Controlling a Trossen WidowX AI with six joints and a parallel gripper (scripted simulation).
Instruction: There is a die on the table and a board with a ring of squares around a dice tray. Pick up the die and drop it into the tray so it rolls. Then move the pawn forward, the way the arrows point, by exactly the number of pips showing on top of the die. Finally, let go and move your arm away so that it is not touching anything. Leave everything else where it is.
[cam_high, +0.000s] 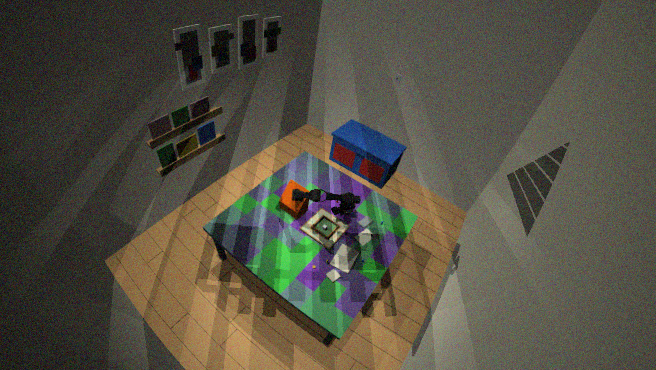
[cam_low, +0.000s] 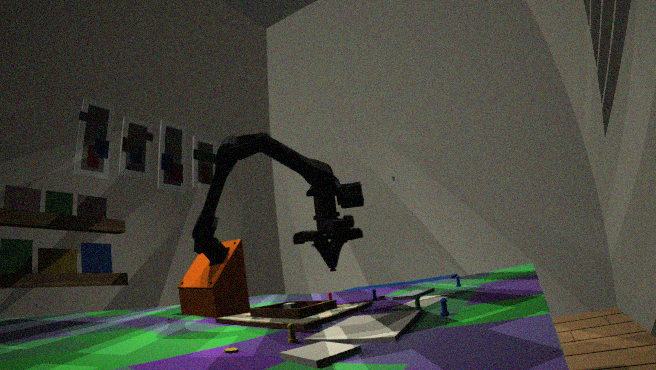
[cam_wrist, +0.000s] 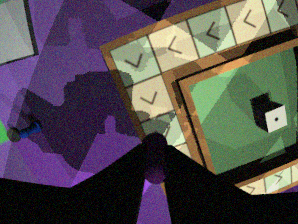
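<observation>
Now: gripper tip 7 cm past the white die, 12 cm to the left of it and 9 cm above it. Also, from my gripper tip: green pawn: 24 cm ahead, 14 cm to the right, 10 cm below; red pawn: 11 cm behind, 20 cm to the left, 10 cm below; purple pawn: 1 cm above.
</observation>
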